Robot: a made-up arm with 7 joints.
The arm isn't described. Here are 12 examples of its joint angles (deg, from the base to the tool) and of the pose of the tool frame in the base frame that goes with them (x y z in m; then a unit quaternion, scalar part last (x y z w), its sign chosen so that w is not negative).
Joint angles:
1: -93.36 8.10 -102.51 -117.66 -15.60 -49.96 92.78
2: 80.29 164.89 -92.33 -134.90 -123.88 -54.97 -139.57
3: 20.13 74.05 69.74 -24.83 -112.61 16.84 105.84
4: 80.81 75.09 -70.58 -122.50 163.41 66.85 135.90
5: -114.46 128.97 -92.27 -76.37 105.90 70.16 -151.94
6: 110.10 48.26 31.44 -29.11 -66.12 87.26 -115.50
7: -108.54 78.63 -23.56 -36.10 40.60 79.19 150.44
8: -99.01 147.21 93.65 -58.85 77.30 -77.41 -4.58
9: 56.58 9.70 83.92 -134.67 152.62 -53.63 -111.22
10: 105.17 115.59 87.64 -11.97 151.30 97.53 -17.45
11: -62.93 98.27 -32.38 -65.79 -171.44 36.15 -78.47
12: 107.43 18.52 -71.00 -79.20 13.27 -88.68 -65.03
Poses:
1: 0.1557 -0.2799 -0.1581 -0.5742 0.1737 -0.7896 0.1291
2: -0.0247 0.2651 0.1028 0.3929 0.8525 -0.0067 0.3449
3: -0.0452 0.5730 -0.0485 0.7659 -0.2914 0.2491 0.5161
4: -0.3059 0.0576 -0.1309 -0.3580 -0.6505 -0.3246 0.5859
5: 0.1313 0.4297 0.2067 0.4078 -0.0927 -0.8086 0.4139
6: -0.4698 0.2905 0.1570 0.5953 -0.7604 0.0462 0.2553
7: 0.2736 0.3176 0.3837 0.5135 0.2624 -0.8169 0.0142
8: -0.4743 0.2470 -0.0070 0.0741 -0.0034 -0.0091 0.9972
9: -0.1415 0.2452 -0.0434 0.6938 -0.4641 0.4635 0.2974
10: 0.1098 0.5450 0.1640 -0.1909 -0.2683 0.3816 0.8637
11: 0.3062 0.3529 0.2288 -0.2118 -0.8278 -0.1597 0.4944
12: -0.3945 -0.2759 -0.0740 0.0948 -0.4619 -0.0705 0.8790
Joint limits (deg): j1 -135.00..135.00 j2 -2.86..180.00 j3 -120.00..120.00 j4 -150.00..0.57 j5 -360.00..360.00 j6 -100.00..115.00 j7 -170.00..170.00
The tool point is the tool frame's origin. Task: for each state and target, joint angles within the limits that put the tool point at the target. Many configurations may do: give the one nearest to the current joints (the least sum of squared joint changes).
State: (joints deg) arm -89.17 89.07 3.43 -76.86 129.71 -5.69 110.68
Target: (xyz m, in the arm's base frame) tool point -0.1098 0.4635 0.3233
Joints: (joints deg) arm -80.38 121.75 8.46 -26.83 129.71 -5.69 110.68
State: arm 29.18 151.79 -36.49 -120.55 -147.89 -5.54 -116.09
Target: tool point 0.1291 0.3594 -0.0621
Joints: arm 38.11 138.25 -43.88 -109.93 -147.89 -5.54 -116.09
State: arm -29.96 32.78 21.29 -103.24 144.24 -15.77 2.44
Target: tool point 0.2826 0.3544 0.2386
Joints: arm -58.45 68.20 30.17 -69.31 144.24 -15.77 2.44
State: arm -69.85 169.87 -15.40 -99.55 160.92 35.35 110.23
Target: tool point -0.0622 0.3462 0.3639
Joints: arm -74.47 149.57 -44.33 -71.85 160.92 35.35 110.23
